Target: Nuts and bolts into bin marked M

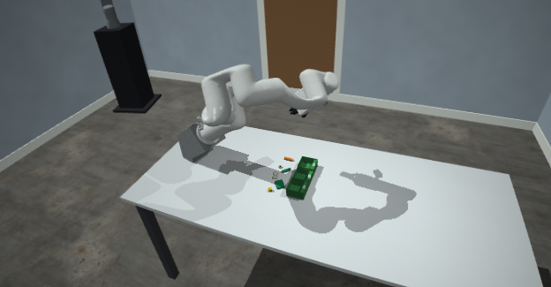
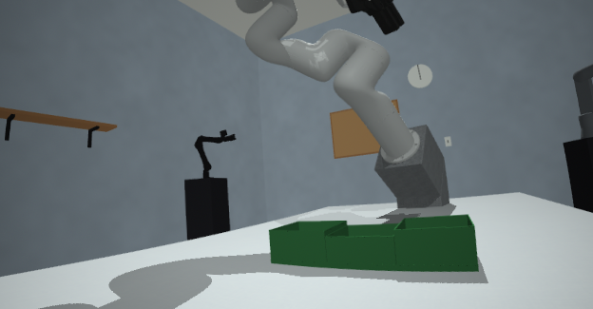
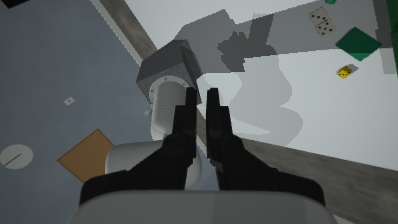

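My gripper is now 330 mm above the green bin row, 70 mm to the left of it and 40 mm short of it. The rest, counted from my hand: green battery: 350 mm below, 40 mm behind, 10 mm to the right; then orange battery: 350 mm below, 80 mm to the left, 40 mm behind; then brass nut: 350 mm below, 80 mm behind, 10 mm to the left.
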